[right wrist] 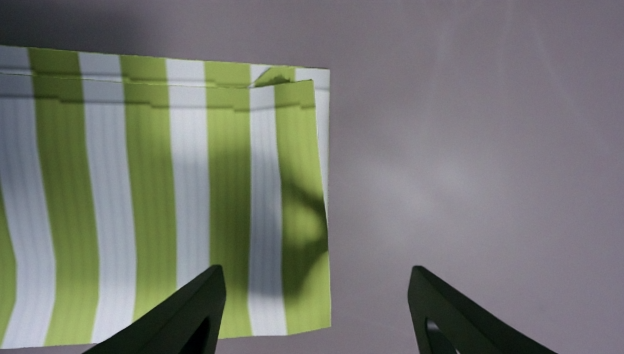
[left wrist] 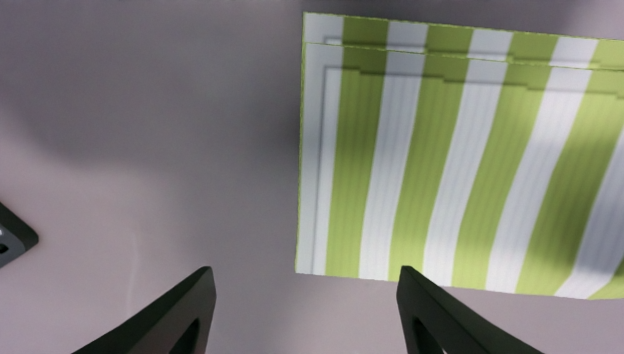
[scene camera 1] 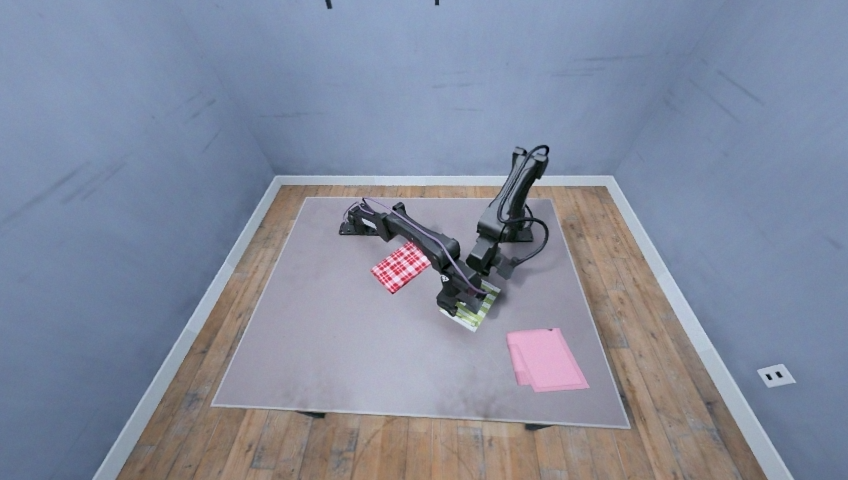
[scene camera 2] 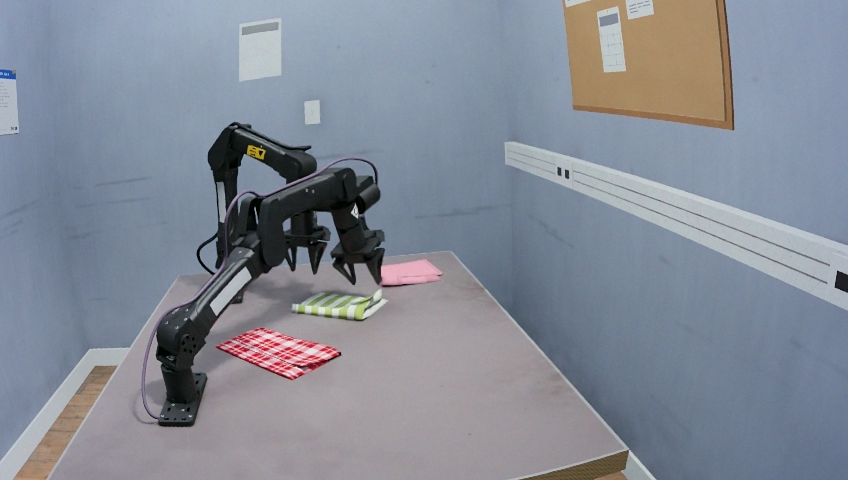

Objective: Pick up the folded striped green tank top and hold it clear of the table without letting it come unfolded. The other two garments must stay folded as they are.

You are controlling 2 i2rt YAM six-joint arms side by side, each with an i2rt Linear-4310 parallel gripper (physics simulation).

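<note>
The folded green-and-white striped tank top [scene camera 1: 485, 308] [scene camera 2: 333, 305] [left wrist: 450, 165] [right wrist: 190, 175] lies flat on the table, with one corner slightly raised in scene camera 2. My left gripper [scene camera 2: 303, 271] [left wrist: 306, 280] is partly open and empty, pointing down above the tank top's end nearer the left arm. My right gripper [scene camera 2: 365, 284] [right wrist: 316, 279] is partly open and empty, pointing down above the opposite end, its fingers to either side of the edge in the right wrist view. In scene camera 1 the arms hide the fingertips and part of the tank top.
The folded red checked garment [scene camera 1: 399, 270] [scene camera 2: 279, 352] lies beneath the right arm. The folded pink garment [scene camera 1: 550, 359] [scene camera 2: 411, 272] lies near the table's right edge in scene camera 1. The two forearms are close together. A dark part [left wrist: 14, 239] shows at the left wrist view's left edge.
</note>
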